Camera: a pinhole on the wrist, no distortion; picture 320 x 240 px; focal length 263.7 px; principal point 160.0 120.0 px. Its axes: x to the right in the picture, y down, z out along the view. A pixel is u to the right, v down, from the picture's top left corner.
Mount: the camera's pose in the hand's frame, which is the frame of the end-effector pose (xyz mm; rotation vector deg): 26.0 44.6 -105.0 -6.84 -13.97 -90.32
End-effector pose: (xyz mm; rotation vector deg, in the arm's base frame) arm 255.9 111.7 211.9 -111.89 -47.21 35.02
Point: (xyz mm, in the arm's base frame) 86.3 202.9 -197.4
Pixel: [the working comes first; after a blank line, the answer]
In the camera's frame: -116.3 4.3 506.2

99 122
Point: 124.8 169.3 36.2
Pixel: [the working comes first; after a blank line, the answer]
In the camera's frame: 24.8 -28.2 315.9

181 96
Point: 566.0 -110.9 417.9
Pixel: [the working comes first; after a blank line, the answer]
In the camera's frame: -27.4 -34.2 -329.1

behind the camera
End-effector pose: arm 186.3 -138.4 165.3 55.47 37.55 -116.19
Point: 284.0 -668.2 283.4
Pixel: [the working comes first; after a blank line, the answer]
In the camera's frame: -197.2 103.2 562.0

67 168
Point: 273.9 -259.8 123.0
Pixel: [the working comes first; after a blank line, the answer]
In the camera's frame: -68.3 34.2 148.2

38 181
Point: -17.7 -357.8 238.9
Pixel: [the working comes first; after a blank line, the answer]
In the camera's frame: 179.7 121.7 345.4

297 213
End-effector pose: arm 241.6 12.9 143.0 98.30 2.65 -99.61
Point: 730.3 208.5 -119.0
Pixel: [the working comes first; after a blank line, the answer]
In the camera's frame: -36.6 138.9 -463.5

behind the camera
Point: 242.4 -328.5 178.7
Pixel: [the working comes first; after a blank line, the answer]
In the camera's frame: -166.3 110.6 309.5

18 214
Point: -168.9 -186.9 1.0
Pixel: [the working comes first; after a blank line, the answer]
In the camera's frame: 265.6 188.0 477.6

307 224
